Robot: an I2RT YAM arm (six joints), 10 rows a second.
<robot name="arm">
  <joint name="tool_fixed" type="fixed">
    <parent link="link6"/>
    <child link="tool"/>
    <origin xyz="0 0 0" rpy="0 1.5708 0"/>
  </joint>
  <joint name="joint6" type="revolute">
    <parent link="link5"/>
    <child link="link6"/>
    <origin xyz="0.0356 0 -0.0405" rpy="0 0 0"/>
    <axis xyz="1 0 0"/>
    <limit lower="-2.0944" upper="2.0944"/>
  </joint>
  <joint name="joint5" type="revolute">
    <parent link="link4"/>
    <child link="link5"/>
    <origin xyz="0.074 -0.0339 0.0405" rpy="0 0 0"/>
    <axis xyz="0 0 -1"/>
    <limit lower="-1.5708" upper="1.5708"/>
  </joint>
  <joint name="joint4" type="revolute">
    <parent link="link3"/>
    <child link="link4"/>
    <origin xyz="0.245 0.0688 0.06" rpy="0 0 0"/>
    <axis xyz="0 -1 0"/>
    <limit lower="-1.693" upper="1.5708"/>
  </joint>
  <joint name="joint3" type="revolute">
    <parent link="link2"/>
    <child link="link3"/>
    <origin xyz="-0.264 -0.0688 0" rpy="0 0 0"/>
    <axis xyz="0 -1 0"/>
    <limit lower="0" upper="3.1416"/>
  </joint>
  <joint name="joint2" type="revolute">
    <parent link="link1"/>
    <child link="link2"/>
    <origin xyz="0.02 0.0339 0.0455" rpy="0 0 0"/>
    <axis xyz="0 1 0"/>
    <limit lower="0" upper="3.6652"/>
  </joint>
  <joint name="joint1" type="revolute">
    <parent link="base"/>
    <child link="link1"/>
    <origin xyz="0 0 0.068" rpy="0 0 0"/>
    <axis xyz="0 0 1"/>
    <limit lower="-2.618" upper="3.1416"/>
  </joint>
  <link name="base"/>
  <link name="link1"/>
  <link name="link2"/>
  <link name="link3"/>
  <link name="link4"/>
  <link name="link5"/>
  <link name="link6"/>
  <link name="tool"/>
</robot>
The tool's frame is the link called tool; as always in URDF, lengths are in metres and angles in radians.
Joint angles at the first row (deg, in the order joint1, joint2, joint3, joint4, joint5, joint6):
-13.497 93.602 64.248 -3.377 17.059 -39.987
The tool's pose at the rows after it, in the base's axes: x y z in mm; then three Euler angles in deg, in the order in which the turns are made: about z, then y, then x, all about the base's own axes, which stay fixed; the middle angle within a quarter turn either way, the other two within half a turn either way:
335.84 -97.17 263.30 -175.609 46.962 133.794
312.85 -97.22 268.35 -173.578 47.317 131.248
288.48 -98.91 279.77 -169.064 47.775 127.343
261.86 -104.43 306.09 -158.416 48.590 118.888
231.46 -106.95 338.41 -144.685 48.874 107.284
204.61 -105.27 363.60 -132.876 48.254 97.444
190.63 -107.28 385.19 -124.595 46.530 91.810
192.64 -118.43 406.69 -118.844 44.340 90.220
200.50 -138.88 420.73 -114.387 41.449 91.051
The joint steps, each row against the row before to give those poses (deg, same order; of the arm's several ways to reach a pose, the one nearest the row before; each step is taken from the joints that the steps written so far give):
-0.918 -5.616 -3.933 1.421 0.109 -1.071
-1.005 -5.355 -4.372 0.744 0.044 -0.808
-1.530 -6.034 -3.258 -0.132 -0.044 0.196
-2.666 -6.905 -1.048 -0.130 -0.086 1.682
-2.843 -7.433 -0.109 0.413 -0.067 1.990
-2.207 -6.032 0.152 0.439 -0.241 2.185
-2.011 -2.054 2.515 -0.701 0.000 2.907
-2.317 2.797 5.639 -1.705 -0.109 4.263
-3.386 4.786 5.747 -1.617 -0.501 5.180

